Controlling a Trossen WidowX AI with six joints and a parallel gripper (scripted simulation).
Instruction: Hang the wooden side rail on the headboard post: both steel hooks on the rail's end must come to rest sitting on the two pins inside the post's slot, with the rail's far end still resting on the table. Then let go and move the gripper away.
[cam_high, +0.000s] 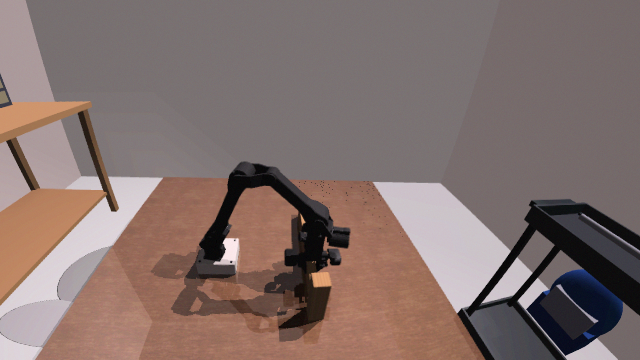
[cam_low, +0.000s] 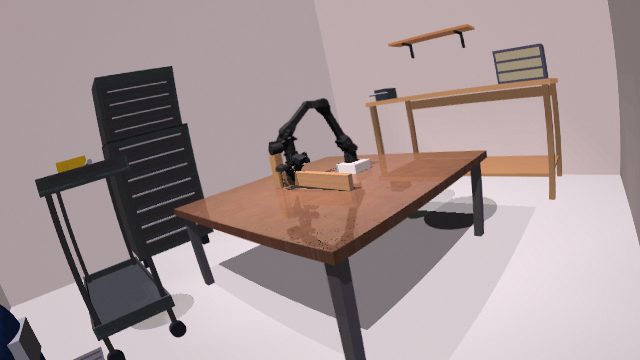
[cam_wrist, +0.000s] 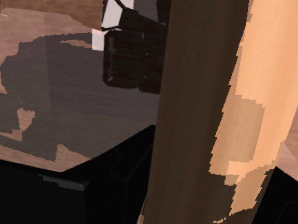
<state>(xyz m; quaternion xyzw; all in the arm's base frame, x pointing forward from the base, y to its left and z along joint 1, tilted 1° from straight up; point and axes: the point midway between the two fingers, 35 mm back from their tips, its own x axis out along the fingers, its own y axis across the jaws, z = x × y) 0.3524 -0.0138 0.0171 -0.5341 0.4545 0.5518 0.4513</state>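
My gripper tip is now 130 mm to the left of the wooden headboard post, 50 mm below it and 30 mm short of it.
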